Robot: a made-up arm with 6 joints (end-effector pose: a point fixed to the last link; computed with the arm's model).
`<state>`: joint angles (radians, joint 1 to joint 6).
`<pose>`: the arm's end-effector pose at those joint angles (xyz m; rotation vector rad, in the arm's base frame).
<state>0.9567 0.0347 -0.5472 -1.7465 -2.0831 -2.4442</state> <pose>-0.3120 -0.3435 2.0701 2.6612 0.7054 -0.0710</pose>
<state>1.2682 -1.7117 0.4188 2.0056 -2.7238 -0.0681</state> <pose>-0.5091 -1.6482 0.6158 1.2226 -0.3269 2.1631</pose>
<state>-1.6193 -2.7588 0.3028 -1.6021 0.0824 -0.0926</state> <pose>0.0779 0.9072 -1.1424 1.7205 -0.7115 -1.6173</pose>
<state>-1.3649 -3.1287 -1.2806 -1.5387 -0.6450 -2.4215</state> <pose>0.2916 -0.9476 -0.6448 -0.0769 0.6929 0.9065</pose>
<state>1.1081 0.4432 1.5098 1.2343 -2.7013 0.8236</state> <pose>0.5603 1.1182 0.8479 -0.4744 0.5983 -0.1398</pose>
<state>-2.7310 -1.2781 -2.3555 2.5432 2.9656 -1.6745</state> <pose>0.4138 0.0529 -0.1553 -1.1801 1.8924 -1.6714</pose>
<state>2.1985 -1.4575 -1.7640 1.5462 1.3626 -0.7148</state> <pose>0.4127 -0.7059 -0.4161 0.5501 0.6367 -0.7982</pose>
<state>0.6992 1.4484 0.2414 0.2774 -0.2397 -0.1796</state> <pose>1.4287 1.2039 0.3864 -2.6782 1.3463 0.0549</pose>
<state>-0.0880 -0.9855 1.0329 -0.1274 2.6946 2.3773</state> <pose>-0.5735 0.0524 1.8491 0.4979 1.3844 1.5749</pose>
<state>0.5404 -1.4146 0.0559 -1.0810 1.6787 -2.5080</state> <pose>-1.4960 -0.9494 0.7418 0.4434 -1.9427 0.9373</pose>
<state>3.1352 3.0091 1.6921 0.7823 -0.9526 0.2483</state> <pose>0.9083 -0.0403 -0.4149 1.5385 0.0089 1.5420</pose>
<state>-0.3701 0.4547 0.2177 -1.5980 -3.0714 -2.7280</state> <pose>0.8913 -0.3208 1.9567 1.4524 -0.0873 -1.1707</pose>
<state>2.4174 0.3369 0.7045 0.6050 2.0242 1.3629</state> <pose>-0.8799 0.7000 1.6837 1.1091 0.0642 -0.3868</pose>
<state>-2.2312 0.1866 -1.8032 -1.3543 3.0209 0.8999</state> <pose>0.5166 0.5565 1.2175 0.2795 0.8617 -0.7576</pose>
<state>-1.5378 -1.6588 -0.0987 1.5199 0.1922 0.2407</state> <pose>0.0374 1.8050 0.1947 2.2201 -0.0147 1.8736</pose>
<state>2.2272 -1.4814 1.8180 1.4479 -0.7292 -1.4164</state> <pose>0.2656 -0.3732 1.4491 -1.9134 0.0688 0.9564</pose>
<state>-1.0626 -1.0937 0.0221 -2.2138 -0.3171 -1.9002</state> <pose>-0.6997 1.4653 1.2662 -2.2954 0.1186 -0.8749</pose>
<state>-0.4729 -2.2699 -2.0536 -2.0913 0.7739 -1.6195</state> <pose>0.3180 -0.1161 -0.4129 -0.2002 0.6629 0.4103</pose>
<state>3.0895 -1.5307 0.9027 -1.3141 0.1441 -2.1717</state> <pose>1.4897 -0.1133 1.2527 -1.6252 1.7906 -1.3134</pose>
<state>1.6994 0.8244 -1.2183 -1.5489 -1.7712 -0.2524</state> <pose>-0.0940 0.2059 1.9105 0.6317 0.3809 -1.3748</pose>
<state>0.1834 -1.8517 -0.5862 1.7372 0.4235 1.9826</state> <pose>-1.4289 -0.2371 -0.5598 2.0230 1.1998 0.4607</pose>
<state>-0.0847 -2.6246 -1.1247 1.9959 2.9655 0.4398</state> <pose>0.1385 0.0189 -1.0678 0.6465 1.7757 -2.1406</pose>
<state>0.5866 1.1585 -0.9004 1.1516 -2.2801 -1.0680</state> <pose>0.9195 0.5641 1.6944 0.4936 1.3089 0.3899</pose>
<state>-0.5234 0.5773 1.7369 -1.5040 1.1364 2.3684</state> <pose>1.1067 -0.6184 0.4725 0.3745 2.9247 0.4757</pose>
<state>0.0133 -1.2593 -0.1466 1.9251 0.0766 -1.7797</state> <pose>-1.7523 0.0435 0.9192 -0.2325 -0.0077 -1.6128</pose>
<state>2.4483 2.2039 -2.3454 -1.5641 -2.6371 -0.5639</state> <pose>-0.4376 0.2546 0.8681 1.2208 0.2420 -0.3684</pose>
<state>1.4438 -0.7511 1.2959 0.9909 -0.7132 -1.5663</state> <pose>0.0225 -0.0080 1.8941 -1.6886 1.1192 -0.2418</pose>
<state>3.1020 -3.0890 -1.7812 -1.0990 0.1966 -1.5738</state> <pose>-0.9329 0.0301 -0.2058 -0.4804 -0.2914 -1.7290</pose>
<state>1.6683 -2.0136 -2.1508 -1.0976 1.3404 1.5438</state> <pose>0.0044 0.0798 -0.4502 1.8709 -1.5293 0.0341</pose>
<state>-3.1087 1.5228 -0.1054 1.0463 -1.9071 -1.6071</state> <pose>-1.8019 -0.0514 0.5849 -2.6060 0.4645 0.2821</pose>
